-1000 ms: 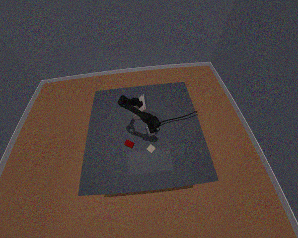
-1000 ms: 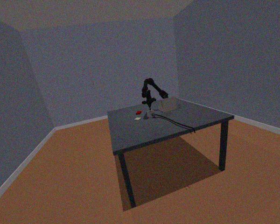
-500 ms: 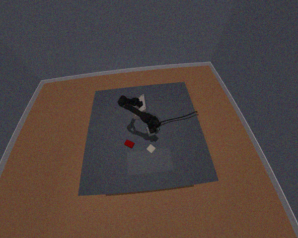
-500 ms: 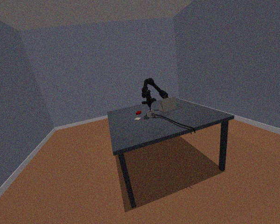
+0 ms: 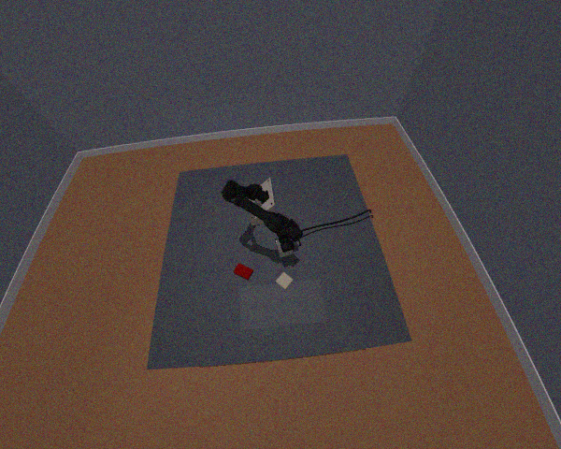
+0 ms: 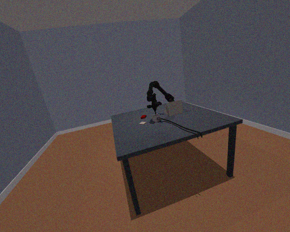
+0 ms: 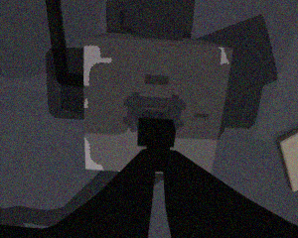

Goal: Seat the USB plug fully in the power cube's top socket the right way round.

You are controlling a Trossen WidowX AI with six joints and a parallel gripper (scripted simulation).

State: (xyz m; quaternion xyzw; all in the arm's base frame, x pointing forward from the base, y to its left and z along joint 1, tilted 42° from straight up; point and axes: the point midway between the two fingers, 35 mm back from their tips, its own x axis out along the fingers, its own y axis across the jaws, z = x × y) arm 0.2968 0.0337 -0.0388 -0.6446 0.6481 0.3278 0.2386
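Now: the dark USB plug 2 cm below my gripper tip. Round my gripper tip: red block (25 cm to the right, 11 cm below, 8 cm ahead); white block (18 cm ahead, 12 cm below, 3 cm to the right).
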